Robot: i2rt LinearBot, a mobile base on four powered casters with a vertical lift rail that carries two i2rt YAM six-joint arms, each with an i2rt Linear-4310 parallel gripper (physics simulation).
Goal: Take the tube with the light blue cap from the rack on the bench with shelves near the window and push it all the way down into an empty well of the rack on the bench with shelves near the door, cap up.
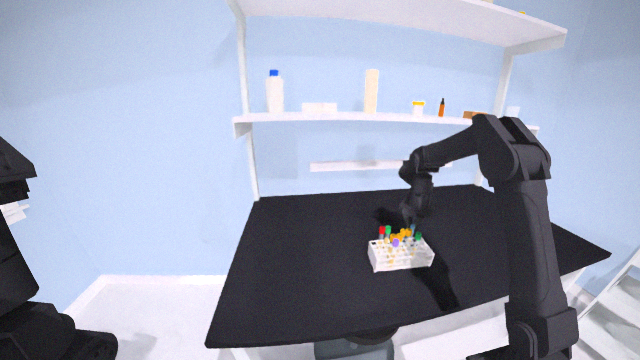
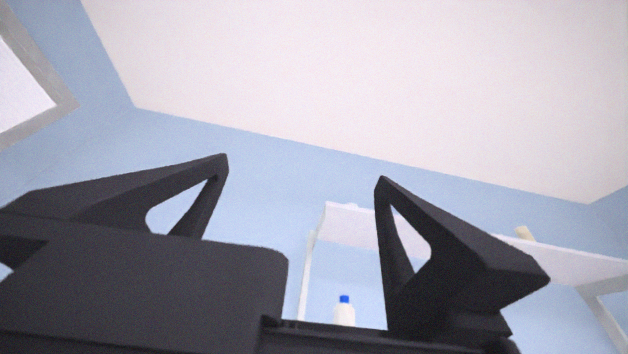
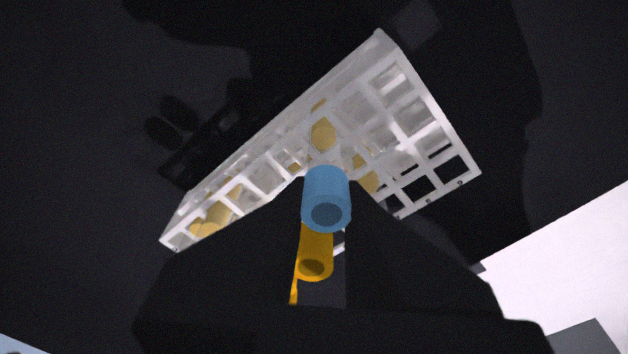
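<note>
The tube with the light blue cap [image 1: 413, 228] [image 3: 326, 187] stands cap up at the back right of the white rack [image 1: 379, 265] [image 3: 437, 116] on the black bench. My right gripper [image 1: 409, 221] [image 3: 325, 190] points down over it, with its fingertips closed against both sides of the cap. The tube's body is mostly hidden below the cap, and the rack is below the fingers. My left gripper [image 2: 303, 172] is open and empty, tilted up toward the wall and ceiling, far from the rack. The rack on the bench near the door does not show.
Orange caps [image 1: 403, 232] [image 3: 316, 255], a dark green cap [image 1: 418, 235], a purple cap [image 1: 395, 242], a red cap [image 1: 382, 230] and a green cap [image 1: 388, 229] crowd the same rack. Shelves [image 1: 320, 117] with bottles rise behind the bench [image 1: 300, 295]. A stool [image 1: 350, 347] stands under its front edge.
</note>
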